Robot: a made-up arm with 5 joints. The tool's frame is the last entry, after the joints.
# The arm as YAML. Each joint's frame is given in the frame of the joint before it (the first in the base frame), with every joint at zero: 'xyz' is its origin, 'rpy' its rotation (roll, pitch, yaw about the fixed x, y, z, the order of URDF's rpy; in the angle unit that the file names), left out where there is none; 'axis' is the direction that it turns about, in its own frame. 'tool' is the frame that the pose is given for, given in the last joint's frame.
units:
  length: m
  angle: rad
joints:
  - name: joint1
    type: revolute
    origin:
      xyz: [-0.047, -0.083, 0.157]
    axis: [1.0, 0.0, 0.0]
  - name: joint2
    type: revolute
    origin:
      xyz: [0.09, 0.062, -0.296]
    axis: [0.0, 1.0, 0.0]
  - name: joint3
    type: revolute
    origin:
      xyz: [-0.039, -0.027, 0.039]
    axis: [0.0, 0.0, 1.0]
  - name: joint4
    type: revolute
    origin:
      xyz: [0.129, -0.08, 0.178]
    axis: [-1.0, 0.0, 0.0]
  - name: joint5
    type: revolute
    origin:
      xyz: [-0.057, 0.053, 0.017]
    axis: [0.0, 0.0, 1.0]
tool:
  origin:
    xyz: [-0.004, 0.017, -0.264]
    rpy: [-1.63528, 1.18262, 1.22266]
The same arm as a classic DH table. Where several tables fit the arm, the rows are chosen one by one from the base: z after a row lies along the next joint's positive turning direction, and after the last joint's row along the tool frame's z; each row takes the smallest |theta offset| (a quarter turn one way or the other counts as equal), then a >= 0, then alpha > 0; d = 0 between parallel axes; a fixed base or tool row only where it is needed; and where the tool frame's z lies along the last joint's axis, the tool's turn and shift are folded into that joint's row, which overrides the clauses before.
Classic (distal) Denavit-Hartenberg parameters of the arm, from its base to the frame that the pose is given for. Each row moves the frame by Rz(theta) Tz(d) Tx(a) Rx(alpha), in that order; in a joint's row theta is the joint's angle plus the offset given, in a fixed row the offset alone. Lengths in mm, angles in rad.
base (fixed): d 157, theta_offset -1.5708, a 83, alpha -1.5708
joint1: d 43, theta_offset 1.5708, a 296, alpha -1.5708
joint2: d 35, theta_offset 1.5708, a 39, alpha -1.5708
joint3: d 217, theta_offset 1.5708, a 80, alpha 1.5708
joint4: d -72, theta_offset 0, a -53, alpha -1.5708
joint5: d -246.8, theta_offset -0.2884, a -15.2, alpha 1.5952
tool (fixed): d 8.7, theta_offset -1.9582, a 0, alpha 0

